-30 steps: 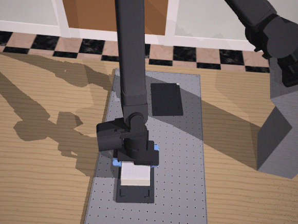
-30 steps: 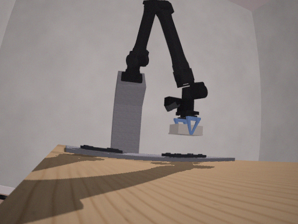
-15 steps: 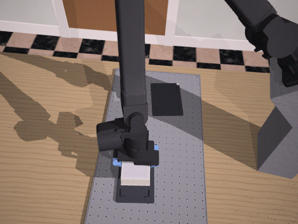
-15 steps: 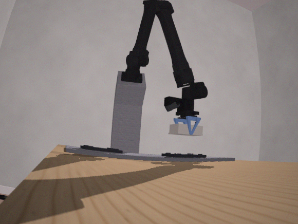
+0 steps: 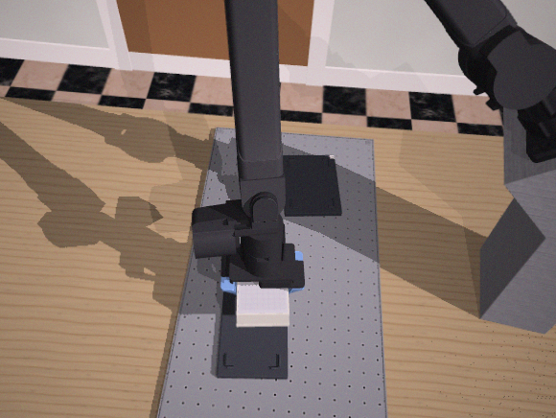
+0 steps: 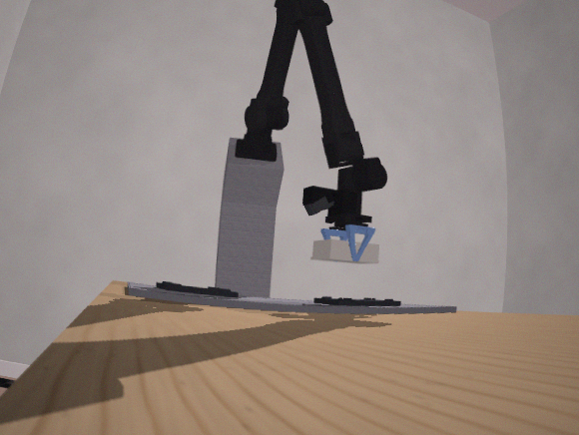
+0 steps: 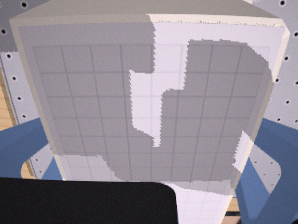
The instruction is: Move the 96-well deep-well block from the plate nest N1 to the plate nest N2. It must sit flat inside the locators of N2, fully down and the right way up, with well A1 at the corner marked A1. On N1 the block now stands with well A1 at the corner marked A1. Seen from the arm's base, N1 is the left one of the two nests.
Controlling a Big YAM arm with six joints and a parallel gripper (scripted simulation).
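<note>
Right now my hand is 2 cm past the dark plate nest N2, 32 cm to the left of it and 10 cm above it. Also, from my hand: dark plate nest N1 (4 cm to the left, 10 cm below); white deep-well block (1 cm above).
</note>
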